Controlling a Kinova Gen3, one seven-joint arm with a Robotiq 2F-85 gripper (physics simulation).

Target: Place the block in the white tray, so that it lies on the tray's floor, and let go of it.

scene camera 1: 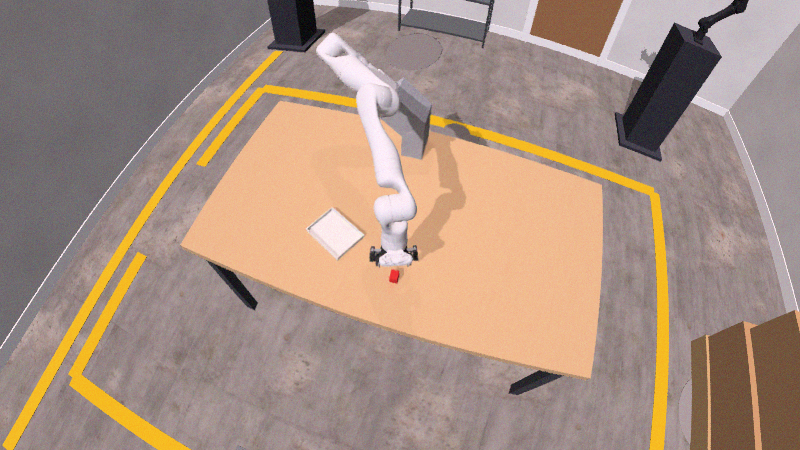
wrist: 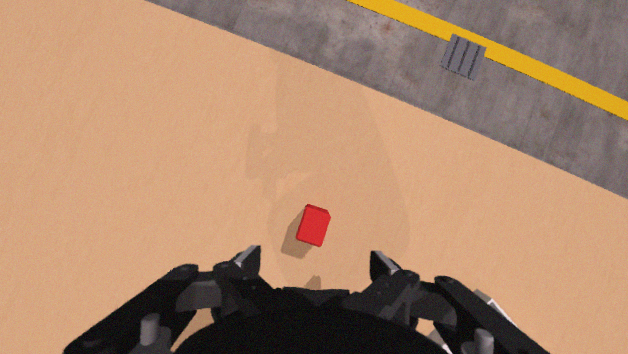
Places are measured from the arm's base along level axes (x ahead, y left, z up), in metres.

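Where they show: gripper, between the fingertips: (wrist: pixel 315 260).
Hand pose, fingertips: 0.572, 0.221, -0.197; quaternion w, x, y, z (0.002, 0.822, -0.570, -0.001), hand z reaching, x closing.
Observation:
After its pixels a point has its place, as x, y, z.
A small red block (scene camera 1: pixel 394 275) {0.592, 0.231, -0.232} (wrist: pixel 313 226) {0.589, 0.230, -0.232} lies on the wooden table. In the wrist view it lies just beyond the line between the fingertips, slightly left of the middle, and is turned a little. My gripper (scene camera 1: pixel 394 265) {0.572, 0.221, -0.197} (wrist: pixel 315 260) {0.572, 0.221, -0.197} is open with nothing between its fingers. It hangs above the table over the near side of the block, with the fingers pointing down. The white tray (scene camera 1: pixel 322 245) {0.557, -0.046, -0.256} stands on the table to the left of the gripper in the scene view, and it holds nothing that I can see. The tray does not show in the wrist view.
The wooden table (scene camera 1: pixel 503 235) {0.300, 0.556, -0.267} (wrist: pixel 125 125) {0.603, 0.484, -0.268} has its long edge beyond the block in the wrist view. The grey arm mount (scene camera 1: pixel 415 120) {0.058, 0.130, -0.053} stands at the table's far edge in the scene view. Dark pedestals, a shelf rack and brown boxes stand on the floor away from the table.

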